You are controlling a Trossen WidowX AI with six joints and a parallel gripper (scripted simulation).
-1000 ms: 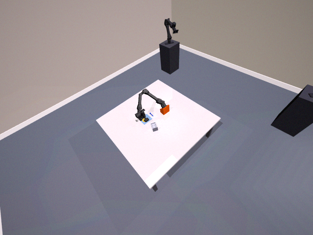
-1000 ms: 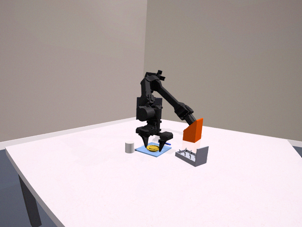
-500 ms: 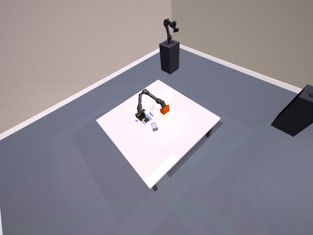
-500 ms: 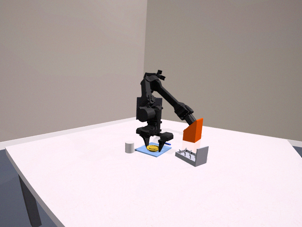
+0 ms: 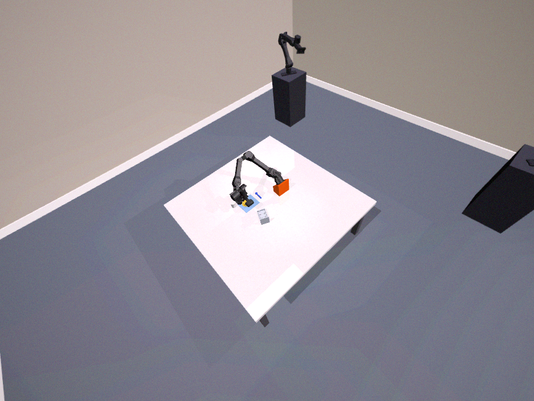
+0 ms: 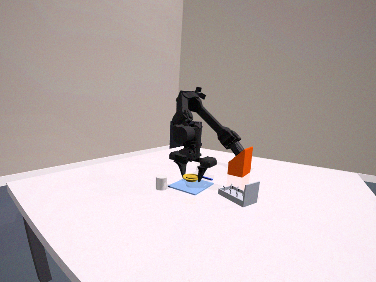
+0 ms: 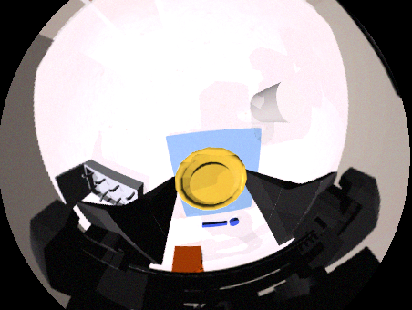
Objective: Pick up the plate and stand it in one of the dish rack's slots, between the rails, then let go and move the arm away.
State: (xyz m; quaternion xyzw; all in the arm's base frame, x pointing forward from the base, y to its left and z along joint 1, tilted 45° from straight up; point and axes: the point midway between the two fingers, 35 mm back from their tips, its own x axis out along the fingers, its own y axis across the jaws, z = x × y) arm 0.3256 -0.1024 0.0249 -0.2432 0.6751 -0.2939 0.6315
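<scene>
The grey dish rack is 18 cm to the left of my gripper tip, 2 cm behind it and 1 cm below it. Round my gripper tip: blue spoon: 15 cm behind, 3 cm below, 2 cm to the right; yellow plate: 1 cm above; grey cup: 9 cm to the right, 7 cm ahead, 1 cm below.
</scene>
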